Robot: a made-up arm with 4 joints. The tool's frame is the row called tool. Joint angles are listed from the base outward.
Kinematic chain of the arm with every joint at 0, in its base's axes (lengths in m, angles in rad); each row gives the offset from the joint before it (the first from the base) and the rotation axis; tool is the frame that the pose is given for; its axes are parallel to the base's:
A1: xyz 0 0 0.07 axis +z
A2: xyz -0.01 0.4 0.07 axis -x
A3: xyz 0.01 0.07 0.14 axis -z
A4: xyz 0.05 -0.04 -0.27 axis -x
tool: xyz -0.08 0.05 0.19
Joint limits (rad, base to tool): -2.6..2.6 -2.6..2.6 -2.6..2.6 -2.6..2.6
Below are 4 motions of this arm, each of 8 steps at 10 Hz.
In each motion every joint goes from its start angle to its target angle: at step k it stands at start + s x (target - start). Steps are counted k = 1, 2, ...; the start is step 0. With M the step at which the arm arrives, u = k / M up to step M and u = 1 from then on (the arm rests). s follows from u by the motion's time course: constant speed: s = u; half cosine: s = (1 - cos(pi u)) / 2; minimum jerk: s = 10 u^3 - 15 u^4 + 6 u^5.
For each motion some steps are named. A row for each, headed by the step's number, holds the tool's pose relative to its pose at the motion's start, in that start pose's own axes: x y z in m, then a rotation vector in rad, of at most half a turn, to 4 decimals.
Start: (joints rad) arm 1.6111 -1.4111 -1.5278 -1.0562
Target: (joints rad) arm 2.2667 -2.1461 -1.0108 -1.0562
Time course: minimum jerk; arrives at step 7
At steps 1, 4, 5, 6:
1: -0.0021 0.0013 -0.0067 0.0159 -0.0165 0.0094
4: -0.0599 0.0602 -0.1886 0.5046 -0.4811 0.1468
5: -0.0789 0.0992 -0.2561 0.7111 -0.6594 0.1425
6: -0.0881 0.1258 -0.2917 0.8277 -0.7566 0.1277

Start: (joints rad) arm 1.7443 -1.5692 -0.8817 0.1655
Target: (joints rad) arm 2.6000 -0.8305 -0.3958 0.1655
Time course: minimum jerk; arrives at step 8
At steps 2, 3, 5, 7, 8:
2: -0.0151 0.0275 0.0046 0.0168 0.1219 -0.0270
3: -0.0417 0.0723 0.0168 0.0319 0.3220 -0.0561
5: -0.1183 0.1794 0.0801 -0.0020 0.8129 -0.0330
7: -0.1648 0.2293 0.1388 -0.0649 1.0547 0.0481
8: -0.1677 0.2320 0.1430 -0.0696 1.0683 0.0547

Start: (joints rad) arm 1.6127 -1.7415 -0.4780 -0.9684
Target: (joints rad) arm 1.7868 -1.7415 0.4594 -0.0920
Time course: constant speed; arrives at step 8
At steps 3, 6, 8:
3: -0.0577 0.0761 -0.0486 -0.3057 -0.2191 -0.2971
6: -0.0628 0.1418 -0.1086 -0.6104 -0.3331 -0.6699
8: -0.0426 0.1671 -0.1460 -0.8016 -0.3440 -0.9504

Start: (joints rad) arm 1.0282 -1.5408 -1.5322 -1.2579
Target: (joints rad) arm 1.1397 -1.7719 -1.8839 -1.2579
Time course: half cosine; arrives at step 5
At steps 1, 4, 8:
1: 0.0073 -0.0001 -0.0039 0.0111 0.0254 0.0312
4: 0.0675 0.0153 -0.0402 0.0752 0.2263 0.3048
8: 0.0741 0.0190 -0.0447 0.0791 0.2482 0.3379

